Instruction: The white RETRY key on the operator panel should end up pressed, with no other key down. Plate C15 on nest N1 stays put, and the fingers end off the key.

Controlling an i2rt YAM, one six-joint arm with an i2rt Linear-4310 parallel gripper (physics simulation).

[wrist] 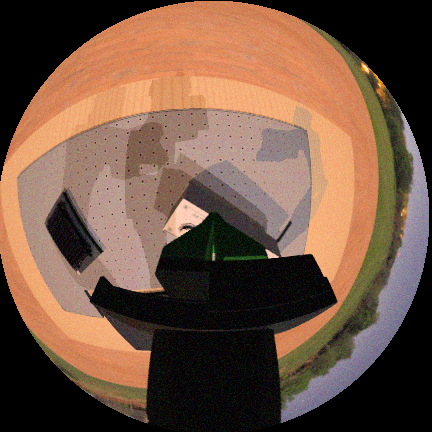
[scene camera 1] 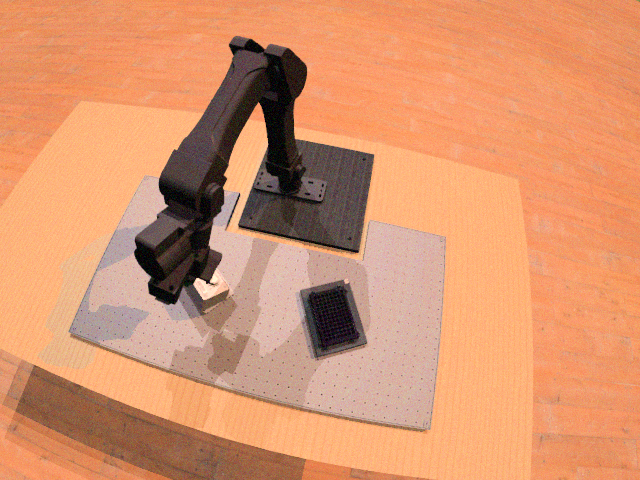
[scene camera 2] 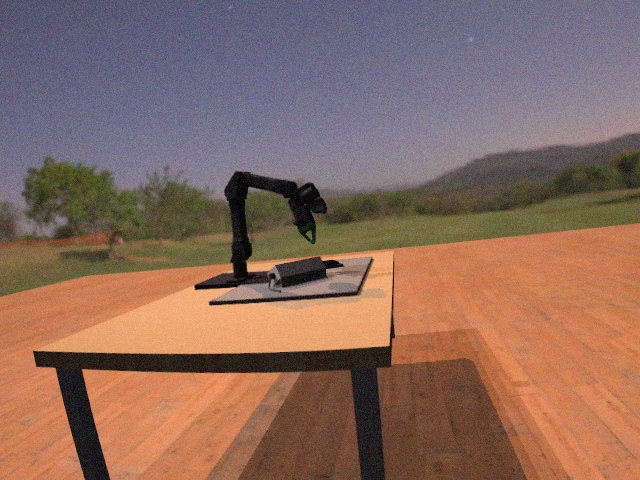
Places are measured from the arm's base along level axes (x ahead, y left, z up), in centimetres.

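Pixels of known places: gripper, fingertip midpoint: point(wrist: 213, 217) point(scene camera 1: 187, 284) point(scene camera 2: 313, 243); arm's base, link origin: point(scene camera 1: 290, 186) point(scene camera 2: 241, 279).
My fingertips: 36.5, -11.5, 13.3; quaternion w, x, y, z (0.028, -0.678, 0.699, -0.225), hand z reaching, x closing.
For each thing: its top centre in the pictures, then the offset to it from my fingertips, as dx, dy, dz. "pt": a spot on its surface instead. Level surfaces: height alone.
- operator panel, top centre: point(wrist: 239, 245) point(scene camera 1: 186, 258) point(scene camera 2: 295, 260) -6.7, -5.2, -5.3
- white RETRY key, top centre: point(scene camera 1: 211, 278) -3.7, +2.0, -6.2
- Dark plate C15, top centre: point(scene camera 1: 334, 315) point(wrist: 63, 239) -3.3, +30.6, -11.1
- nest N1, surface spot: point(scene camera 1: 311, 322) pt -0.7, +25.9, -12.5
- grey pegboard, surface height: dz -13.7
- wooden table, surface height: dz -15.0
The operator panel point(scene camera 1: 210, 295) point(scene camera 2: 300, 272) point(wrist: 176, 214) is a wedge-shaped box with a pale top, left of centre on the pegboard. The white RETRY key point(scene camera 1: 214, 279) point(wrist: 187, 230) is partly covered by my fingers in the wrist view; I cannot tell whether it is up or down. The other keys are hidden. My gripper point(scene camera 2: 312, 242) point(wrist: 213, 217) is shut and empty, its green fingertips pointing down above the panel, with a gap below them in scene camera 2. Dark plate C15 point(scene camera 1: 333, 316) point(wrist: 69, 232) sits on nest N1 point(scene camera 1: 311, 322), well apart from my fingers.
The grey pegboard point(scene camera 1: 392, 361) point(wrist: 225, 135) carries the panel and nest. The dark base plate point(scene camera 1: 341, 206) of my arm lies behind it on the wooden table point(scene camera 1: 480, 310) point(scene camera 2: 206, 330). A cable end shows beside the panel in scene camera 2.
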